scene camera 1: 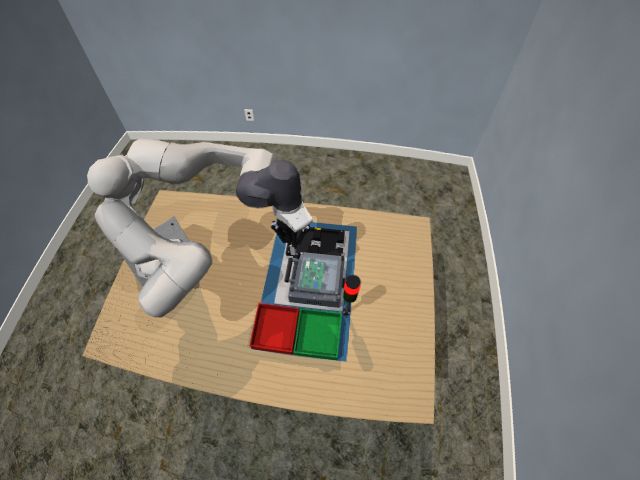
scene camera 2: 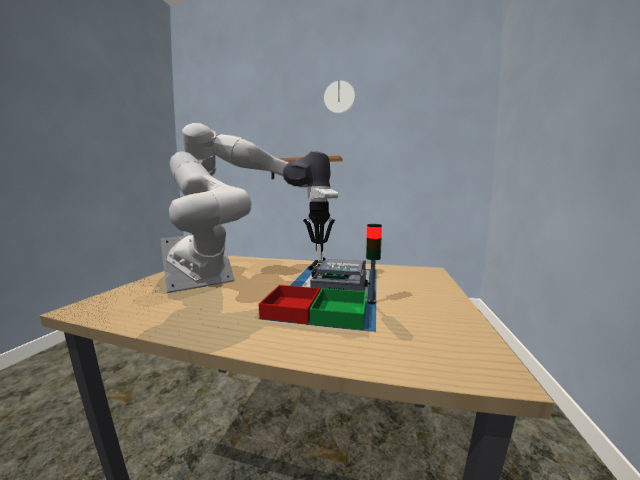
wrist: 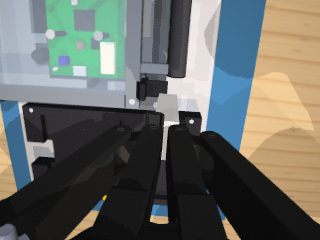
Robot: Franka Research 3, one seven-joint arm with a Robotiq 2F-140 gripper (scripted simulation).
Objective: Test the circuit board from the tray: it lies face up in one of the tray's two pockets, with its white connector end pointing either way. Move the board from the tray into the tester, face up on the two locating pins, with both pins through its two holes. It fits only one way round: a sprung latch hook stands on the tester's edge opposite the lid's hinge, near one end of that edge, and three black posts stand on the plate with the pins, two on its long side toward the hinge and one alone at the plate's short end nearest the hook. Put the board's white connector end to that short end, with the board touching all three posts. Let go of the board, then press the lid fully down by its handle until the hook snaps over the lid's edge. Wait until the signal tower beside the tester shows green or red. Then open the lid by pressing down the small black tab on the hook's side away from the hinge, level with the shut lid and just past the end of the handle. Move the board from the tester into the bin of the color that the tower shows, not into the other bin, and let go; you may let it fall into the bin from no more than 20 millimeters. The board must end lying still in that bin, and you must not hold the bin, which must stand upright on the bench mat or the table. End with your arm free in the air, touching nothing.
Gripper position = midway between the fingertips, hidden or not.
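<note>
My gripper (scene camera 2: 319, 259) is visible to me, and the wrist view shows the gripper (wrist: 167, 108) as well. I also see a red bin (scene camera 1: 274, 327), and scene camera 2 gives me that red bin (scene camera 2: 298, 300) again, while in the wrist view the red bin is out of frame. A green bin (scene camera 1: 318, 334) is here too. Scene camera 2 shows me the green bin (scene camera 2: 321, 312) as well, though it is out of frame in the wrist view. Then there is a clear lid (scene camera 1: 317, 273).
</note>
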